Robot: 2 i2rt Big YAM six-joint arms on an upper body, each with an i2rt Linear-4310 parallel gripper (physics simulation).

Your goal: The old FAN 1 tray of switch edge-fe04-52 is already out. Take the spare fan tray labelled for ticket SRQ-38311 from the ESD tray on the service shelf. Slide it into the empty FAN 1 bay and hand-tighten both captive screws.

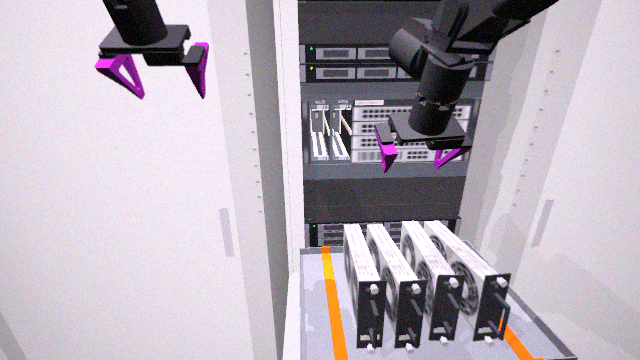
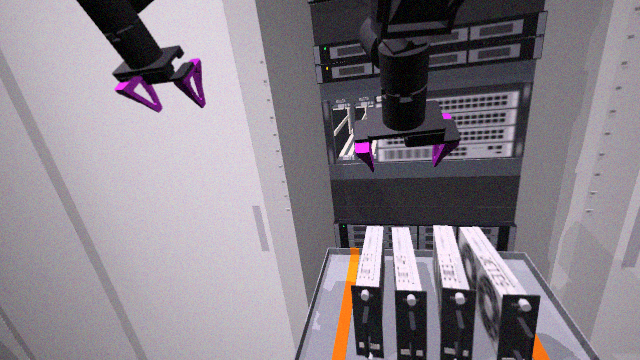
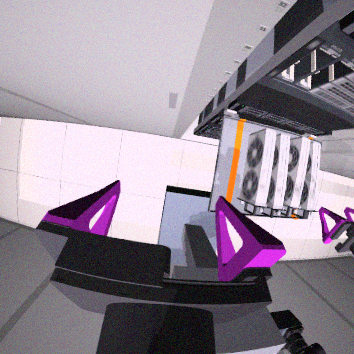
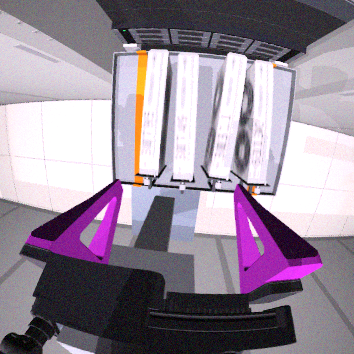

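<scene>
Several white fan trays with black faceplates, including a leftmost one [image 1: 361,255] [image 2: 371,260] [image 4: 155,110] and a rightmost one [image 1: 467,250] [image 2: 495,265] [image 4: 261,120], stand upright side by side on the ESD tray [image 1: 315,310] [image 2: 330,280] [image 4: 127,115]. Their labels are too blurred to read. The switch [image 1: 410,102] [image 2: 522,125] has two open bays at its left; which is FAN 1 cannot be read. My right gripper [image 1: 411,169] [image 2: 404,168] [image 4: 176,186] is open and empty, above the fan trays. My left gripper [image 1: 173,97] [image 2: 182,109] [image 3: 169,192] is open and empty, high at the left.
Orange strips [image 1: 334,310] [image 2: 345,310] [image 3: 234,160] [image 4: 141,100] run along the ESD tray. Servers [image 1: 335,73] [image 2: 350,71] sit above the switch, and another unit [image 1: 327,235] [image 4: 190,37] sits low behind the fan trays. Pale cabinet walls [image 1: 150,200] [image 2: 175,175] flank the rack.
</scene>
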